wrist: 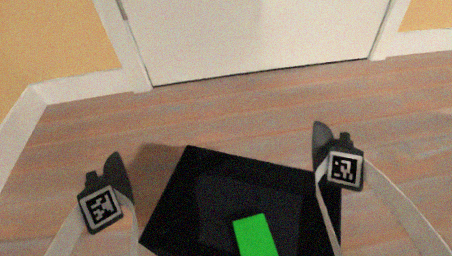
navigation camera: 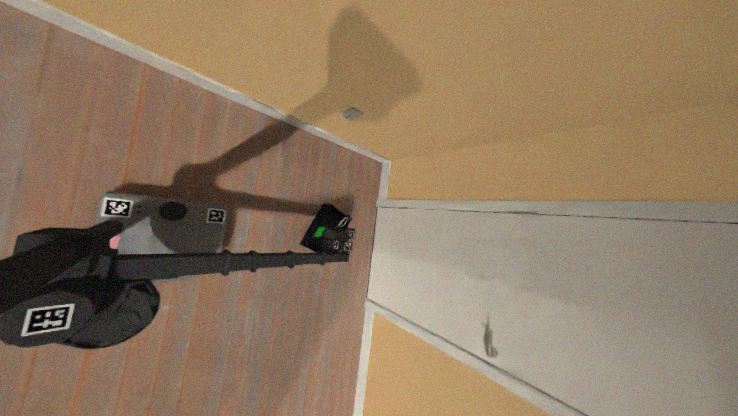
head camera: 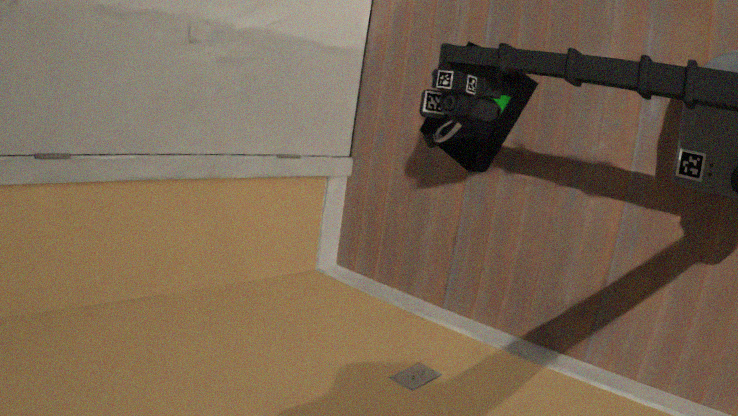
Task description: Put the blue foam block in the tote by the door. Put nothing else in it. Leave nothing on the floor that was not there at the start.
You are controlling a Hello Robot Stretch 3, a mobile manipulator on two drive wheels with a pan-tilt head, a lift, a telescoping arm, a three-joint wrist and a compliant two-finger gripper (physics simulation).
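Places are measured from the robot's base along level axes (x ahead, y left, z up), in millimetres.
Pixels of known places: robot's base, origin of its link: (navigation camera: 172, 210).
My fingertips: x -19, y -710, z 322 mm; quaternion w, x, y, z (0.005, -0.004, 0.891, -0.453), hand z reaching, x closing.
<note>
Ahead of a thing's pixels: the offset from my fingertips to its top centre.
The black tote @(26 mm back, 40 mm right, 222 mm down) (head camera: 478, 152) (navigation camera: 328, 214) (wrist: 170, 202) stands on the floor near the door. A bright green block @(35 mm back, 1 mm right, 274 mm down) (head camera: 502, 101) (navigation camera: 319, 231) (wrist: 255, 236) lies inside the tote, apart from the fingers; its lower end is cut off in the wrist view. My gripper (wrist: 220, 155) is open, with its fingers wide apart above the tote and nothing between them. In the head view and the navigation view, my wrist covers part of the tote. No blue block shows in these views.
A closed white door (head camera: 180, 98) (navigation camera: 465, 273) (wrist: 250, 40) stands beyond the tote, with yellow walls beside it. My arm (head camera: 609, 69) (navigation camera: 180, 264) reaches over the floor from my base (head camera: 702, 129) (navigation camera: 191, 232). A small pink patch (navigation camera: 114, 241) shows at the base.
</note>
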